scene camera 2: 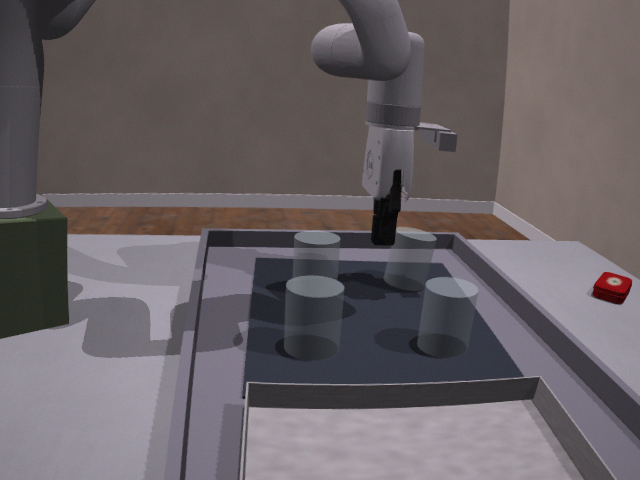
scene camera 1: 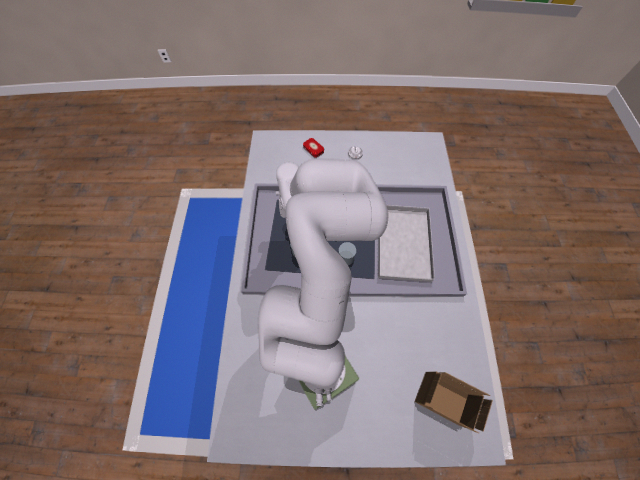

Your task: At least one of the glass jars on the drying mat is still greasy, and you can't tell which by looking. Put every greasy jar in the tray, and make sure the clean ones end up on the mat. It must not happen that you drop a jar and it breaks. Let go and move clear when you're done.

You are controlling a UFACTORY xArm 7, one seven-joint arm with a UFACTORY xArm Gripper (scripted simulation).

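You can see the gripper in the pictures, and there's a pale tray and a cardboard box in there as well.
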